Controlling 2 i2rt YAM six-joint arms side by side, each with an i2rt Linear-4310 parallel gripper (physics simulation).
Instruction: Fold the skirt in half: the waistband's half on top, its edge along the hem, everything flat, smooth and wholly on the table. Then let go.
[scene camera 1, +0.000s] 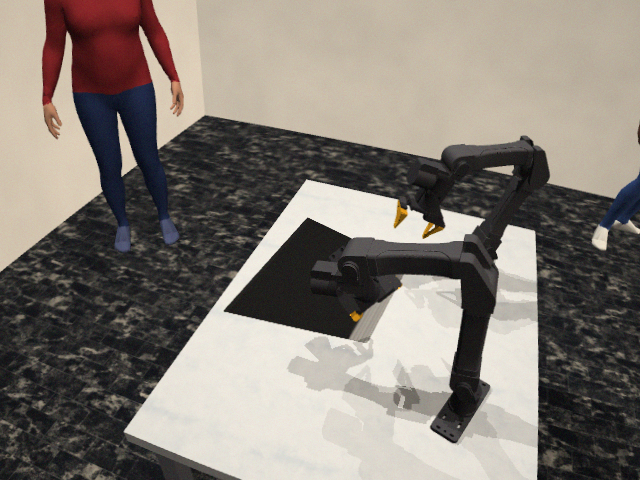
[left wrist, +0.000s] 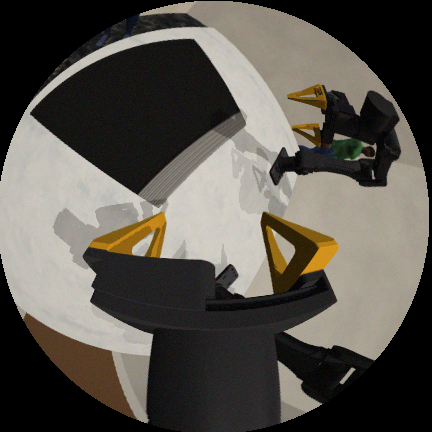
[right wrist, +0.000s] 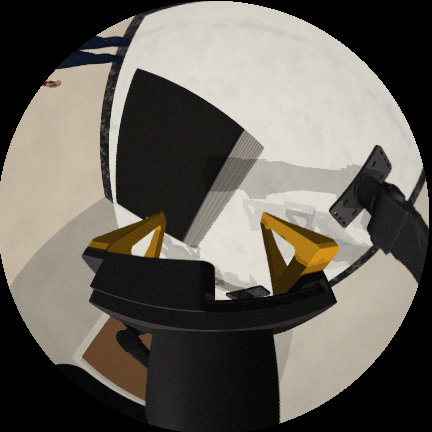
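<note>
The black skirt (scene camera 1: 289, 279) (left wrist: 135, 115) (right wrist: 175, 150) lies spread flat on the white table (scene camera 1: 206, 403) (left wrist: 30, 200) (right wrist: 310, 100). Its grey ribbed waistband (scene camera 1: 373, 322) (left wrist: 192, 155) (right wrist: 225, 185) runs along the side facing the arm bases. The opposite edge lies near the table's far long edge. My left gripper (scene camera 1: 377, 302) (left wrist: 212, 216) is open and empty, above the waistband side in scene camera 1; its arm partly hides it and the skirt. My right gripper (scene camera 1: 409, 232) (left wrist: 289, 113) (right wrist: 212, 217) is open and empty, raised above the table beyond the skirt's upper right corner in scene camera 1.
The left arm's base plate (scene camera 1: 459, 413) (right wrist: 361, 185) is on the table at the lower right of scene camera 1. Arm shadows fall across the table. A person in red (scene camera 1: 111, 46) stands beyond the table, and another person's legs (scene camera 1: 622, 206) show at the right edge.
</note>
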